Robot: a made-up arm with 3 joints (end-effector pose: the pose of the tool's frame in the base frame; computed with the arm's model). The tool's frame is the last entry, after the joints.
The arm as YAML. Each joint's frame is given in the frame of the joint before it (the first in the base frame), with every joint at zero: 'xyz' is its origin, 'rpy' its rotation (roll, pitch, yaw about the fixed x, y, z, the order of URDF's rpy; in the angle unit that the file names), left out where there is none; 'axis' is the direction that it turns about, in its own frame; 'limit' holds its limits. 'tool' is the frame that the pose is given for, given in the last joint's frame.
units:
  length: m
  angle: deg
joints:
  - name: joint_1
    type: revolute
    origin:
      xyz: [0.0, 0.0, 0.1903]
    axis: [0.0, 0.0, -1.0]
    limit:
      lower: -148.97
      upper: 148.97
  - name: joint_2
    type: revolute
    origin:
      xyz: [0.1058, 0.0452, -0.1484]
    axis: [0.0, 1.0, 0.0]
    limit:
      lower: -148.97
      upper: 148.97
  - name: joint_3
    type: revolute
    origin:
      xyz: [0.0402, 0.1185, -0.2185]
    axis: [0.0, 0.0, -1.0]
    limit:
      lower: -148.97
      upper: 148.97
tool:
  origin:
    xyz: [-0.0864, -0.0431, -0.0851]
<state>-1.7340 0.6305 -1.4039</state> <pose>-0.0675 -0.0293 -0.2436 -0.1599 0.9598 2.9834</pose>
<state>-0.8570 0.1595 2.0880</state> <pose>-0.1295 0.2477 -0.2651 -0.1692 0.0167 -1.2282</pose>
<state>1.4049 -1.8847 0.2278</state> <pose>0.2072 -0.3822 0.0846 -1.1347 -1.7000 -1.0823</pose>
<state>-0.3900 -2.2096 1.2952</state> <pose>0.2476 0.3560 0.2030 1.6836 -1.5013 -0.4961</pose>
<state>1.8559 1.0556 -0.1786</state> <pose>0.1514 0.1398 -0.0753 1.0025 0.6195 -1.5035</pose>
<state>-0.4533 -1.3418 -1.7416</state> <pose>0.3432 0.2627 0.0678 -0.9638 -1.2833 1.7997</pose>
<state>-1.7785 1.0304 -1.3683</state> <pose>-0.0439 -0.1330 -0.1701 0.3148 -1.5133 -2.7299</pose>
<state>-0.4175 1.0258 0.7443</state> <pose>-0.2428 0.1007 -0.0706 -0.5653 0.8611 -0.2975</pose>
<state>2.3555 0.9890 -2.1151</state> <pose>0.1365 -0.0220 -0.2267 0.7803 -0.6113 -0.2204</pose>
